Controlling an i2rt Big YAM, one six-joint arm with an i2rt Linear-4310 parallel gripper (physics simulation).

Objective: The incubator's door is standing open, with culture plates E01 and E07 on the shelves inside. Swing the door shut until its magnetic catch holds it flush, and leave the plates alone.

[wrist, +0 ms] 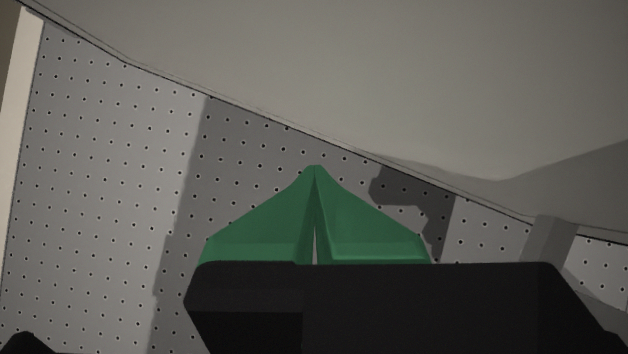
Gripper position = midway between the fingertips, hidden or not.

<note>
In view: the gripper [314,176] and an incubator door [513,112].
</note>
